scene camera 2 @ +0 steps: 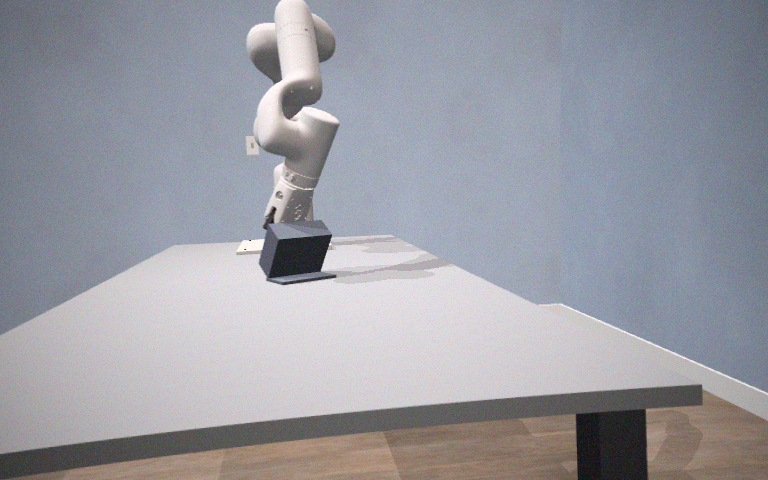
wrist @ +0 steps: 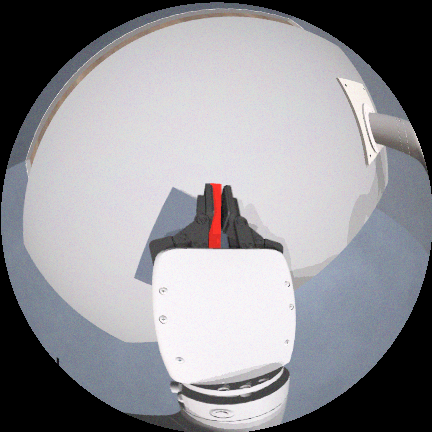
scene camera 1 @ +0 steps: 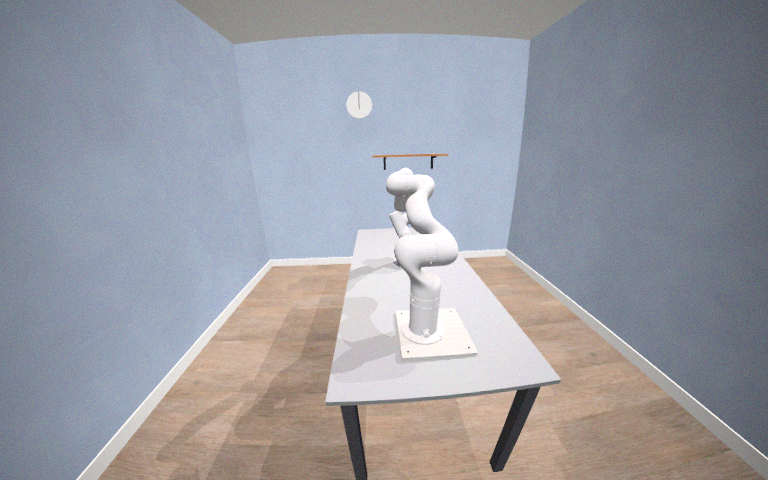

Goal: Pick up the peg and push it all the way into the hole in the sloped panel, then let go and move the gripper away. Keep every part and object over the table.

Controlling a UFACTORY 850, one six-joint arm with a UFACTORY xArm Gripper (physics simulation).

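A red peg (wrist: 215, 220) stands between the two black fingers in the wrist view. My gripper (wrist: 215, 193) is shut on it. The sloped panel is a blue-grey block (wrist: 159, 240) (scene camera 2: 300, 249) on a thin base plate; in the wrist view part of it shows to the left of and behind the fingers. In scene camera 2 its dark back side faces the camera, and the gripper's body is behind and above it. The hole does not show, and the block hides the fingertips there. Whether the peg's tip touches the panel cannot be told.
The grey table (scene camera 1: 373, 294) (scene camera 2: 339, 350) (wrist: 200, 100) carries the block and the arm's pale base plate (scene camera 1: 453, 339) (wrist: 355, 100). The white arm (scene camera 1: 424, 249) (scene camera 2: 297, 56) hides most of the work area in scene camera 1. A shelf (scene camera 1: 410, 155) is on the far wall.
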